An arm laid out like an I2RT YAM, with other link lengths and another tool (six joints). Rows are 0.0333 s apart.
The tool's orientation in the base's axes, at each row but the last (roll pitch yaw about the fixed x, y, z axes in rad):
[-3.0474 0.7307 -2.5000]
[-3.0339 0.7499 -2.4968]
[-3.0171 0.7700 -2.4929]
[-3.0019 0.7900 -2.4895]
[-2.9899 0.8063 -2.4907]
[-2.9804 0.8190 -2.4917]
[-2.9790 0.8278 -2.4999]
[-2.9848 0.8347 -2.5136]
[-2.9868 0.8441 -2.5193]
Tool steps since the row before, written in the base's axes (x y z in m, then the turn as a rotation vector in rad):
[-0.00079 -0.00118 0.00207 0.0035 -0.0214 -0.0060]
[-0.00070 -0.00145 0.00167 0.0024 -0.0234 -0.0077]
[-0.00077 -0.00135 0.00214 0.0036 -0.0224 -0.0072]
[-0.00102 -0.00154 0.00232 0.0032 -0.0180 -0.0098]
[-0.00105 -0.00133 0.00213 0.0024 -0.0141 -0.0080]
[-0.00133 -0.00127 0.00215 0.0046 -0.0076 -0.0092]
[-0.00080 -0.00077 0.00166 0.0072 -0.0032 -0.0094]
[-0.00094 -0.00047 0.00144 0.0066 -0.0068 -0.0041]
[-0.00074 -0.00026 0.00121 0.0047 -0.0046 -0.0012]
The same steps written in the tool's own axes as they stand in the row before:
[-0.00038 -0.00070 -0.00238 0.0115 -0.0194 -0.0004]
[-0.00009 -0.00097 -0.00211 0.0141 -0.0203 -0.0005]
[-0.00046 -0.00092 -0.00244 0.0127 -0.0201 0.0002]
[-0.00042 -0.00100 -0.00276 0.0129 -0.0160 0.0032]
[-0.00040 -0.00082 -0.00256 0.0104 -0.0124 0.0027]
[-0.00032 -0.00065 -0.00273 0.0074 -0.0078 0.0069]
[-0.00048 -0.00045 -0.00189 0.0043 -0.0053 0.0102]
[-0.00037 -0.00010 -0.00174 0.0021 -0.0087 0.0052]
[-0.00040 0.00001 -0.00138 0.0001 -0.0061 0.0026]

